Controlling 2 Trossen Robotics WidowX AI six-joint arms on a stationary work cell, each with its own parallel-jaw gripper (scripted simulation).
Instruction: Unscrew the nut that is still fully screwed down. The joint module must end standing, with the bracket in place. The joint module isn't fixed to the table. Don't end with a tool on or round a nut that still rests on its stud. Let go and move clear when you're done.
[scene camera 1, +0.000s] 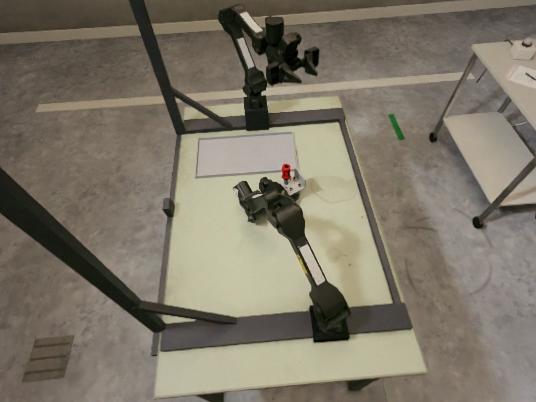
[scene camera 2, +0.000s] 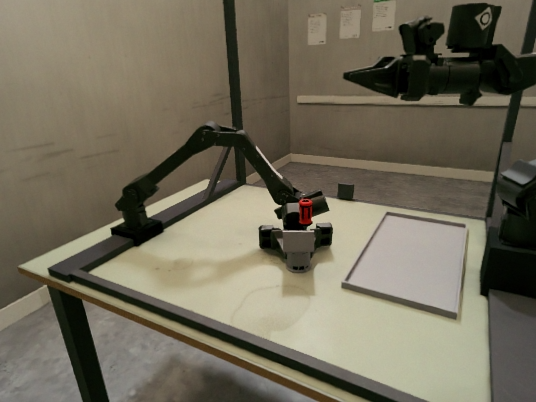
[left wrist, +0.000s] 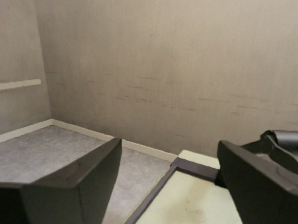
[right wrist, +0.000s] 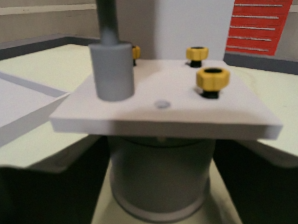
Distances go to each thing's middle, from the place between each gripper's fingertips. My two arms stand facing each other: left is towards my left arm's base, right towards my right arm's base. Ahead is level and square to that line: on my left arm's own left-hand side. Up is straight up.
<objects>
Now: the pale bracket (right wrist: 163, 76) 6 cm behind my left hand, 14 cm to the right of it and 36 cm below it. The rest, counted from my left hand: shallow grey tray (scene camera 2: 418, 260) (19 cm behind, 12 cm to the left, 43 cm below).
I see my right gripper 30 mm short of the pale bracket, 10 mm to the right of it and 40 mm below it. Also, from my right hand: shallow grey tray (100 mm behind, 270 mm to the left, 30 mm below).
</objects>
